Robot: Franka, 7 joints.
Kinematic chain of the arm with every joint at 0, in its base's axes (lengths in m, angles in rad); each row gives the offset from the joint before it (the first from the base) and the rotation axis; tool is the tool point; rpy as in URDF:
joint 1: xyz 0 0 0.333 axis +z
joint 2: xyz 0 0 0 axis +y
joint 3: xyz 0 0 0.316 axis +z
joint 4: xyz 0.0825 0 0 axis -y
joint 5: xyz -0.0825 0 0.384 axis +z
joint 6: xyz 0 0 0 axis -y
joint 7: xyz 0.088 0 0 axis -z
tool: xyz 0 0 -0.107 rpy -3.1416 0 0
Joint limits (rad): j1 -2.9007..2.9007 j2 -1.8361..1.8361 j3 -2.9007..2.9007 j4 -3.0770..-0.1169 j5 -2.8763..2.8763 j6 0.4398..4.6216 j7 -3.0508..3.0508
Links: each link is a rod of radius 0.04 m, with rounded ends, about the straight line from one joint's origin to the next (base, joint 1, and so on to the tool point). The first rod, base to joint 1, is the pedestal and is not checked.
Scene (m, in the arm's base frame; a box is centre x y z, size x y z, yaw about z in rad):
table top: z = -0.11
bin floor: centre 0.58 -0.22 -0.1 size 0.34 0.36 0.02 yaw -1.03
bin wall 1: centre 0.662 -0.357 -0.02 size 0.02 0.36 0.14 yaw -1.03
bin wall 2: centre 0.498 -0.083 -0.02 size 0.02 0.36 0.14 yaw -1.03
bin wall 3: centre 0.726 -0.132 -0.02 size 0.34 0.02 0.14 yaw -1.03
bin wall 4: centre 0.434 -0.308 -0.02 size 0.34 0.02 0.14 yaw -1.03
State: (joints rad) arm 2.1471 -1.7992 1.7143 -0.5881 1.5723 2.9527 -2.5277
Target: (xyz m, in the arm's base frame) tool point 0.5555 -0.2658 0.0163
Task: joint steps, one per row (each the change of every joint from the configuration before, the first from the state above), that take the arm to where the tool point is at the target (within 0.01 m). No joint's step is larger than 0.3 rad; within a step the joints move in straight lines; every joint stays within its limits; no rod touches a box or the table.
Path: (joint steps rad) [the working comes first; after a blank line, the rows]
Joints at the target: 2.9007 -1.8361 2.9007 -0.1914 2.4520 4.2003 -2.5277
Straight joint move there: touches bin wall 1, bin wall 4.

1: 0.1256 0.0564 0.1890 0.0215 0.1670 0.2782 0.0000
2: 0.1256 0.0563 0.1890 0.0216 0.1671 0.2781 0.0000
3: 0.1256 0.0564 0.1890 0.0215 0.1670 0.2782 0.0000
4: 0.1256 0.0563 0.1890 0.0215 0.1671 0.2781 0.0000
5: 0.1256 0.0564 0.1890 0.0216 0.1670 0.2781 0.0000
6: 0.1256 0.0563 0.1890 0.0215 0.1671 0.2782 0.0000
7: 0.0000 -0.1875 0.0262 0.1337 -0.0613 -0.2106 0.0000
8: 0.0000 -0.1875 0.0262 0.1338 -0.0613 -0.2107 0.0000

